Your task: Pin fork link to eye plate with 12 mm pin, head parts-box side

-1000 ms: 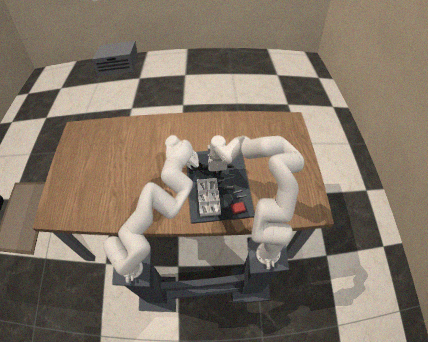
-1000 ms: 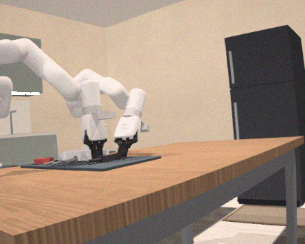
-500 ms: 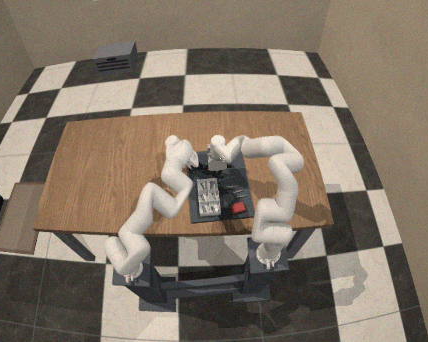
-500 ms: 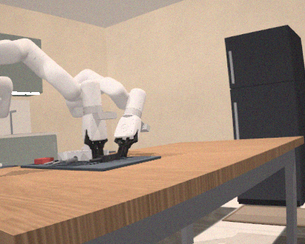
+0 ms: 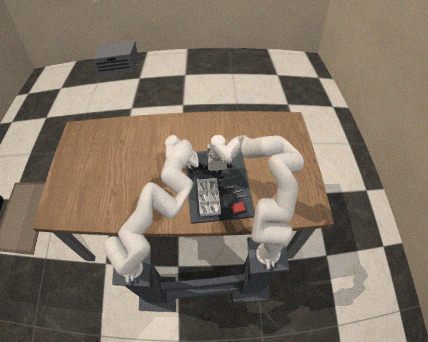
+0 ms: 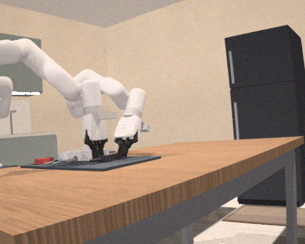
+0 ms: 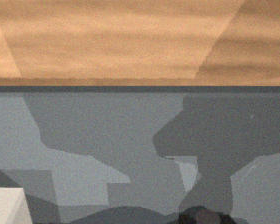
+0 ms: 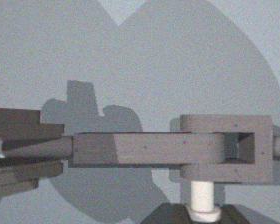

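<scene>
The fork link is 50 mm ahead of my right hand, 30 mm to the right of it and 20 mm below it. The rest, counted from my right hand: eye plate (50 mm ahead, 40 mm to the left, 20 mm below); then dark mat (50 mm behind, 30 mm below); then white parts box (150 mm behind, 70 mm to the left, 20 mm below).
My left hand is 6 cm to the left of the eye plate and 2 cm above it. Also, from my left hand: dark mat 10 cm to the right, 10 cm behind, 3 cm below; fork link 12 cm to the right, 2 cm below; white parts box 20 cm behind, 3 cm to the right, 2 cm below.
</scene>
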